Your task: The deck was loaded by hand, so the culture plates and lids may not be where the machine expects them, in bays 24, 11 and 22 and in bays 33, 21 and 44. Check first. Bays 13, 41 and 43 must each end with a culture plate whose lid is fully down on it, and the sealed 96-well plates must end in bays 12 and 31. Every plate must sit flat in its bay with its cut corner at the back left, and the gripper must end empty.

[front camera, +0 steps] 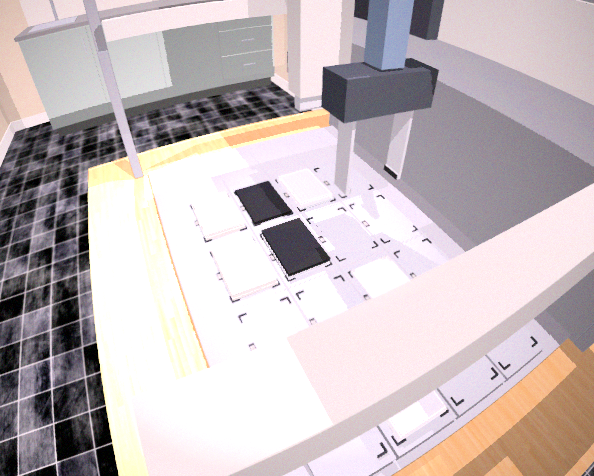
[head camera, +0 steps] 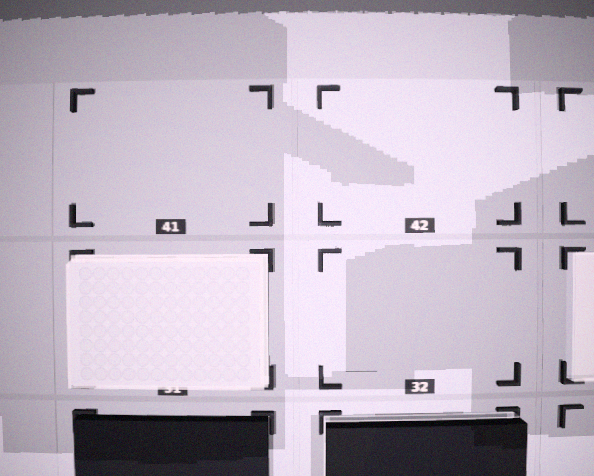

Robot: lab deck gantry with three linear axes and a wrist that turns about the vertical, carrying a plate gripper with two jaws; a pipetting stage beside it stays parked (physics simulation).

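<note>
My gripper is open and empty, its two jaws hanging above the deck at the bay 41 side. A sealed 96-well plate lies in bay 31. A black piece lies in bay 21. Another black piece lies in bay 22, with a pale clear rim under it. White plates lie in bay 11 and bay 12. A white piece lies in bay 33. Bays 41, 42 and 32 hold no plate. Cut corners are not legible.
A wide pale beam crosses the foreground and hides part of the deck. Beyond it a pale plate lies in a near bay, seemingly bay 24. A thin upright post stands at the left. Glare blurs the deck's left part.
</note>
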